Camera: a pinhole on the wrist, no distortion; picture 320 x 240 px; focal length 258.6 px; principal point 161.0 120.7 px. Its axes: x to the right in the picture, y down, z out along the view. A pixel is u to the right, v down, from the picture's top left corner.
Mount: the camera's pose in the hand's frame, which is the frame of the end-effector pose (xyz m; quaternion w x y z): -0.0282 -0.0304 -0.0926 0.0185 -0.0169 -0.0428 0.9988
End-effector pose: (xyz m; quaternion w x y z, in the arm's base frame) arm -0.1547 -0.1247 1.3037 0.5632 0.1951 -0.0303 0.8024
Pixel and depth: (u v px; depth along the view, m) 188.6 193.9 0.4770
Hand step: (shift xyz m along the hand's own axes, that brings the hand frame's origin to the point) -0.1007 -0.2034 0.3691
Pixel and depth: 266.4 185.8 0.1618
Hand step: -0.1012 -0.0822 0.0629
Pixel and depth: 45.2 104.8 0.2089
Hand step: 0.0583 -0.0389 0.1195
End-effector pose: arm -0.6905 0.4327 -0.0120 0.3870 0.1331 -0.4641 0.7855
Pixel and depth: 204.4 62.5 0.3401
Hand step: -0.0945 0.0191 0.2508
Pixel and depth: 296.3 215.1 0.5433
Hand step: -0.3383 -0.2631 0.4222
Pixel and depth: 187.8 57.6 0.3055
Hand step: -0.0680 0.0191 0.2170
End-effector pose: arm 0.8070 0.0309 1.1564 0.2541 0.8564 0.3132 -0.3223
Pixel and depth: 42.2 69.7 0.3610
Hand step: 0.1272 0.0035 0.2783
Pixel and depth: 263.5 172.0 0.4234
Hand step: -0.2138 -0.1435 0.3164
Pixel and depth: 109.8 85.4 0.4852
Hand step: 0.0529 -0.0093 0.3993
